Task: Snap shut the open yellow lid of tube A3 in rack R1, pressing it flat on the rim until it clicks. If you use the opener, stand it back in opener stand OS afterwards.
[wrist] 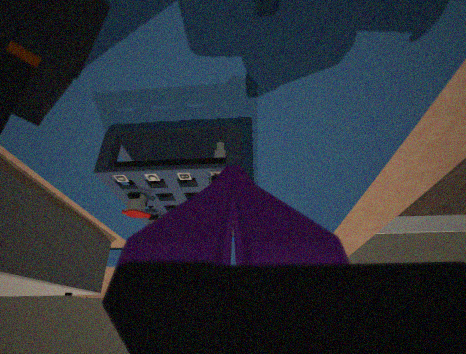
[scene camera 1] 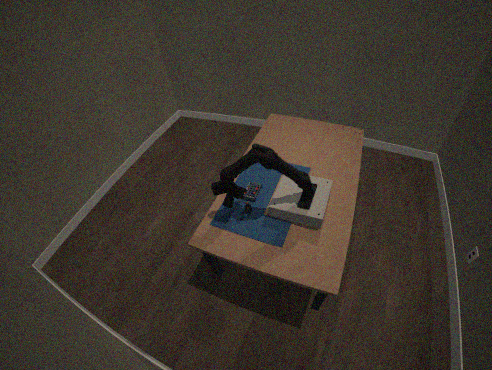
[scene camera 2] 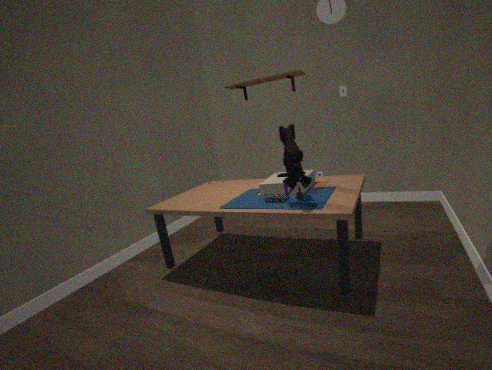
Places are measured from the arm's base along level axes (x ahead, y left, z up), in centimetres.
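Pixels of known places: gripper, between the fingertips: (wrist: 232, 176) (scene camera 1: 241, 196) (scene camera 2: 286, 195); arm's base, origin of its link: (scene camera 1: 307, 195).
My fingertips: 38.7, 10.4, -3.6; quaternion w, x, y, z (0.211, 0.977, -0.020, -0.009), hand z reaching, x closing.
Note:
Ahead of a thing's pixels: the offset from my fingertips to its top centre, as dx, dy, dz. "pt": to the spot under its first point. Level surfaces: height alone.
Rack R1 @[-3.7, -8.6, +1.1] (scene camera 1: 253, 191) (scene camera 2: 276, 198) (wrist: 240, 136) is a small dark block on the blue mat, with labels D, C and B readable in the wrist view. The A column and tube A3 are hidden behind my fingers there, and the yellow lid does not show. A red lid @[-6.7, -5.4, -0.4] (wrist: 137, 214) stands out near the D column. My gripper (scene camera 2: 288, 193) (wrist: 232, 176) is shut and empty, its purple fingertips together over the A side of the rack; their height above it is unclear. A dark object with an orange part @[pt -6.4, +6.2, -1.1] (wrist: 24, 54), probably the opener, is at the upper left of the wrist view.
The blue mat @[dz -4.5] (scene camera 1: 250, 231) (scene camera 2: 240, 201) (wrist: 310, 145) lies on the wooden table @[dz -4.8] (scene camera 1: 310, 260) (scene camera 2: 190, 200). The arm stands on a pale box (scene camera 1: 325, 195) (scene camera 2: 272, 188) beside the mat. A small dark upright object (scene camera 1: 248, 208) stands near the rack. The arm's shadow falls across the mat.

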